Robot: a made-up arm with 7 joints. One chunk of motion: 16 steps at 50 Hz.
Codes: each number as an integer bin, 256 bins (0 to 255) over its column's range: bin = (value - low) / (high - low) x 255, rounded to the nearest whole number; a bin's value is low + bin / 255 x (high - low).
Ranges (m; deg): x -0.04..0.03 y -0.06..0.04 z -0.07..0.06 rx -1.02..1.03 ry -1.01..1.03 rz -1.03..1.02
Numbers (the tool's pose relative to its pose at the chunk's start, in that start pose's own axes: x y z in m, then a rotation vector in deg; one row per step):
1: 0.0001 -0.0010 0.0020 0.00 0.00 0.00
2: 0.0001 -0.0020 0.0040 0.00 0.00 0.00
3: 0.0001 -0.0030 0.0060 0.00 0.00 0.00
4: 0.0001 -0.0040 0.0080 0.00 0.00 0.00
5: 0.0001 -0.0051 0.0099 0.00 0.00 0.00
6: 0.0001 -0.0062 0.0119 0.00 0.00 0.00
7: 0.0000 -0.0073 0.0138 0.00 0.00 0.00
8: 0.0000 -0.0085 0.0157 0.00 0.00 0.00
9: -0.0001 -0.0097 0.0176 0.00 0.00 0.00
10: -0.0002 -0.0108 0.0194 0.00 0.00 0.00
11: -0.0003 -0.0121 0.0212 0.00 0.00 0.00
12: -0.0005 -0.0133 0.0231 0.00 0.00 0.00
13: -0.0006 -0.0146 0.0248 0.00 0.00 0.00
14: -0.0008 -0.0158 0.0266 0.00 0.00 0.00
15: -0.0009 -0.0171 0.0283 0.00 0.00 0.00
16: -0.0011 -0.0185 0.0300 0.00 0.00 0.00
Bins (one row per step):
1: 146 150 141 127 126 128
2: 146 148 145 127 126 128
3: 146 145 149 127 126 128
4: 146 143 153 127 126 128
5: 146 140 157 127 126 128
6: 146 137 161 127 126 128
7: 146 134 164 127 126 128
8: 146 131 168 127 126 128
9: 145 128 172 127 126 128
10: 145 125 175 127 126 128
11: 145 122 179 127 126 128
12: 144 119 183 127 126 128
13: 144 116 186 127 126 128
14: 143 113 189 127 126 128
15: 142 109 193 127 126 128
16: 142 106 196 127 126 128

